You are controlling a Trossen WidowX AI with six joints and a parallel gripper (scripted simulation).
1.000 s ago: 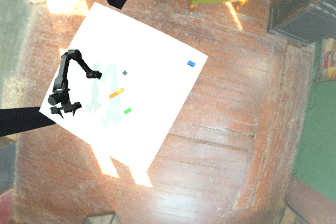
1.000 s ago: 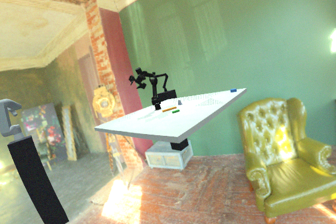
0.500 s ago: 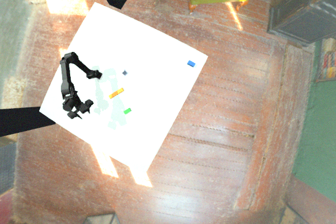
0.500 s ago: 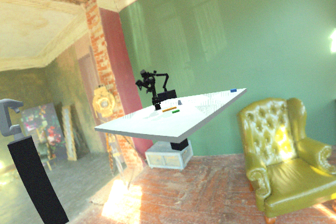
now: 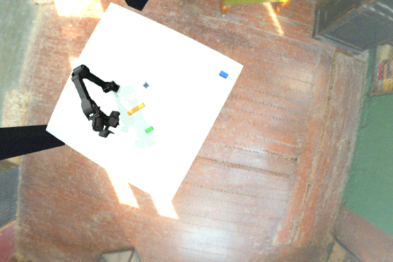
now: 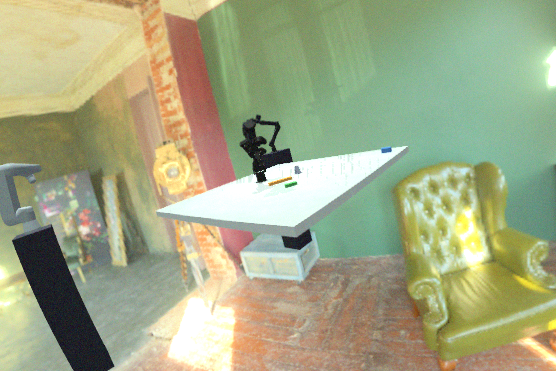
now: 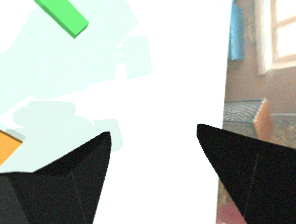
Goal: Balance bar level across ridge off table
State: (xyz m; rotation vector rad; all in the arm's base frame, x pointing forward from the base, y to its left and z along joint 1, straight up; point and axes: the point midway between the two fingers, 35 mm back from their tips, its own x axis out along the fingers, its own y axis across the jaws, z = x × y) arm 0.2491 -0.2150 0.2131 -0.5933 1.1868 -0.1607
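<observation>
Now: the orange bar 1 cm behind my gripper tip, 16 cm to the left of it and 18 cm below it. From my gripper tip the other things lie so: green block: 16 cm ahead, 6 cm to the left, 18 cm below; blue block: 48 cm ahead, 73 cm to the left, 17 cm below.
</observation>
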